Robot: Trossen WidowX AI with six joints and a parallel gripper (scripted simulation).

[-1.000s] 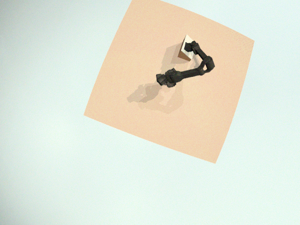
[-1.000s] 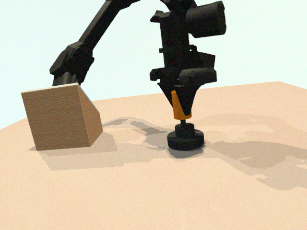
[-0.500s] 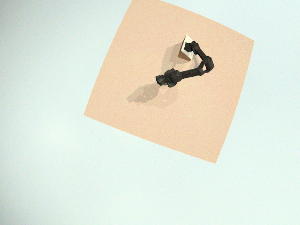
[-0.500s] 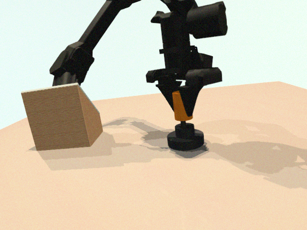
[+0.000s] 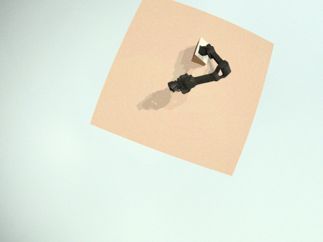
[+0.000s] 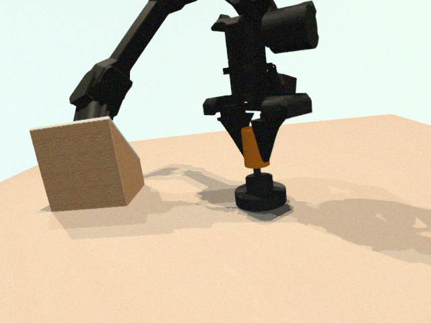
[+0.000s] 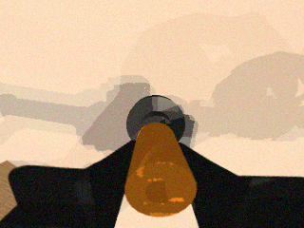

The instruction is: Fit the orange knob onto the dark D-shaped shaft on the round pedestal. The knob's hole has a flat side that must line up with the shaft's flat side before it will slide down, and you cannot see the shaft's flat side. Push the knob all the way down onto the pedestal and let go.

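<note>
Right now the orange knob is 2 cm above my gripper tip. The rest, counted from my gripper tip: round pedestal (4 cm below).
</note>
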